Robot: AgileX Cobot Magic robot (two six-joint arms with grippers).
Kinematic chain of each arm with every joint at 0, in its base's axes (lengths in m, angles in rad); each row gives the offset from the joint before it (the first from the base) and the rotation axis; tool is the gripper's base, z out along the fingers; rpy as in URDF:
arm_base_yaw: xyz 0 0 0.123 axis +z
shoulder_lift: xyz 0 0 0 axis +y
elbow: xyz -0.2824 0 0.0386 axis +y
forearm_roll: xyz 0.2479 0 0.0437 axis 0.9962 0 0.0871
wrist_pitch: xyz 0 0 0 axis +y
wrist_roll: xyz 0.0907 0 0.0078 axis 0.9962 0 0.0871
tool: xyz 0 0 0 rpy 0 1.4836 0
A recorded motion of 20 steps. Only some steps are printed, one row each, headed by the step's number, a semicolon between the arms.
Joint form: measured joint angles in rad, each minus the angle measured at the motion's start. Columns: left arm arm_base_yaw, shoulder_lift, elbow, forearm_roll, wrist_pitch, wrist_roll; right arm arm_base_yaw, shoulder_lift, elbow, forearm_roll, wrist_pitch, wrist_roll.
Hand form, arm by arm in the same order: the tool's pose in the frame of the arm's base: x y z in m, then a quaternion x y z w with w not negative. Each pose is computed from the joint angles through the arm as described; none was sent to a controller.
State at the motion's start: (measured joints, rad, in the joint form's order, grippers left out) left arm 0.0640 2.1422 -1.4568 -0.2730 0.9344 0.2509; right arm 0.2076 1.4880 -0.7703 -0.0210 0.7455 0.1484
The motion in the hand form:
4: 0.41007 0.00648 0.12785 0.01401 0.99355 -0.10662 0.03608; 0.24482 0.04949 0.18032 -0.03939 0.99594 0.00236 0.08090
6: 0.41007 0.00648 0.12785 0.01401 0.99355 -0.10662 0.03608; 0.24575 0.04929 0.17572 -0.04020 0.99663 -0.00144 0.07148
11: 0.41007 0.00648 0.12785 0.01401 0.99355 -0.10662 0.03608; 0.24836 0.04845 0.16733 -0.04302 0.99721 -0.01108 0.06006
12: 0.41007 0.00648 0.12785 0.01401 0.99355 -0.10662 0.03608; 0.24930 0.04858 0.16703 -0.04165 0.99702 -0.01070 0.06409
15: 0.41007 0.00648 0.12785 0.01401 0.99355 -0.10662 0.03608; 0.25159 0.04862 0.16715 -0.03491 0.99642 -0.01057 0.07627
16: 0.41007 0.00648 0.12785 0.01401 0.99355 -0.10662 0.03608; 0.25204 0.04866 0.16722 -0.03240 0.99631 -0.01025 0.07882
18: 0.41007 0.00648 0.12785 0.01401 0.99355 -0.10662 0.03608; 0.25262 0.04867 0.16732 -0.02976 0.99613 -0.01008 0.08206
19: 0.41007 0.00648 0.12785 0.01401 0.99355 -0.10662 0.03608; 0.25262 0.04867 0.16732 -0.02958 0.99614 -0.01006 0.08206
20: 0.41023 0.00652 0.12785 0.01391 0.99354 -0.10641 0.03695; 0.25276 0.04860 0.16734 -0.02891 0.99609 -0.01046 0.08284
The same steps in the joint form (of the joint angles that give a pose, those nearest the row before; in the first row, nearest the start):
4: 0.0000 0.0000 0.0000 0.0000 0.0000 0.0000; 0.0000 0.0315 0.0000 -0.0118 0.0031 0.0024
6: 0.0000 0.0000 0.0000 0.0000 0.0000 0.0000; 0.0000 0.0498 0.0000 -0.0180 0.0047 0.0052
11: 0.0000 0.0000 0.0000 0.0000 0.0000 0.0000; 0.0000 0.0837 0.0000 -0.0403 -0.0029 0.0158
12: 0.0000 0.0000 0.0000 0.0000 0.0000 0.0000; 0.0000 0.0853 0.0000 -0.0421 -0.0125 0.0200
15: 0.0000 0.0000 0.0000 0.0000 0.0000 0.0000; 0.0000 0.0860 0.0000 -0.0511 -0.0369 0.0405
16: 0.0000 0.0000 0.0000 0.0000 0.0000 0.0000; 0.0000 0.0860 0.0000 -0.0525 -0.0419 0.0466
18: 0.0000 0.0000 0.0000 0.0000 0.0000 0.0000; 0.0000 0.0860 0.0000 -0.0549 -0.0481 0.0538
19: 0.0000 0.0000 0.0000 0.0000 0.0000 0.0000; 0.0000 0.0860 0.0000 -0.0549 -0.0481 0.0542
20: 0.0000 0.0000 0.0000 0.0000 -0.0018 0.0000; 0.0000 0.0860 0.0000 -0.0568 -0.0494 0.0570

